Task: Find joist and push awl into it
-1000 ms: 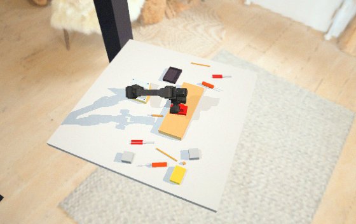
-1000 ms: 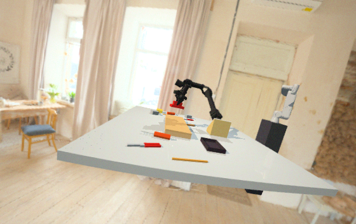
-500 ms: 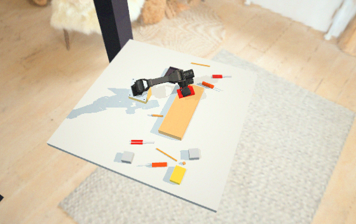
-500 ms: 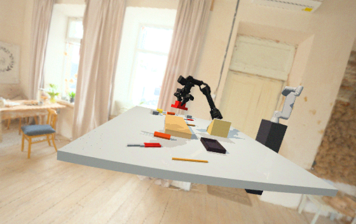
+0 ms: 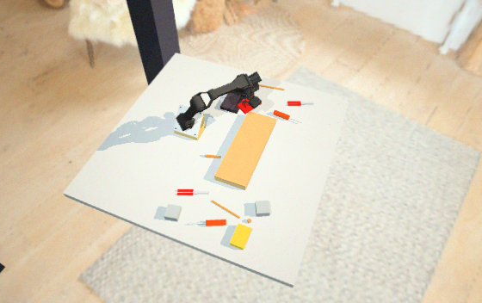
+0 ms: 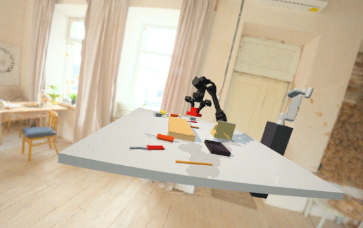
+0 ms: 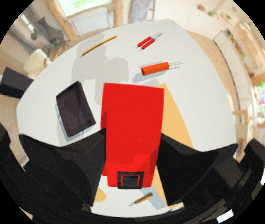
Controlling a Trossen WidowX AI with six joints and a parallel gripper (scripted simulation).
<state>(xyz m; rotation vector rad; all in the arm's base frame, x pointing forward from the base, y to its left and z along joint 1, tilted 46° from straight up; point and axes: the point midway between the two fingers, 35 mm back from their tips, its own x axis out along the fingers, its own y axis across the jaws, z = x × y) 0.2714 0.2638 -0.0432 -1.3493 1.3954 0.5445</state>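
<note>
My gripper tip is 20 mm to the left of the stud finder, 20 mm below it and 10 mm past it. The rest, counted from my gripper tip: dark tray (180 mm behind, 170 mm below, 110 mm to the left); then yellow block (690 mm to the right, 300 mm ahead, 170 mm below).
</note>
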